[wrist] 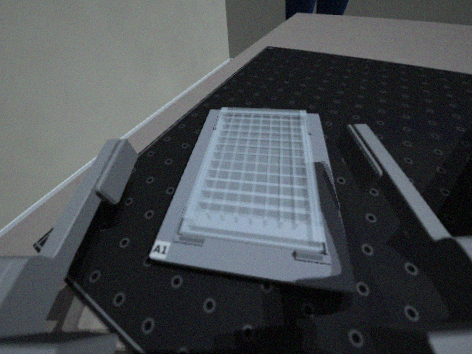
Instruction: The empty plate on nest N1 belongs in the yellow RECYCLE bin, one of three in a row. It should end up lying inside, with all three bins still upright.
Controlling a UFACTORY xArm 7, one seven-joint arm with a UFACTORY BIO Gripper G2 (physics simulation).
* gripper: 234, 139
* clear plate: 257, 184
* grey nest: 260, 262
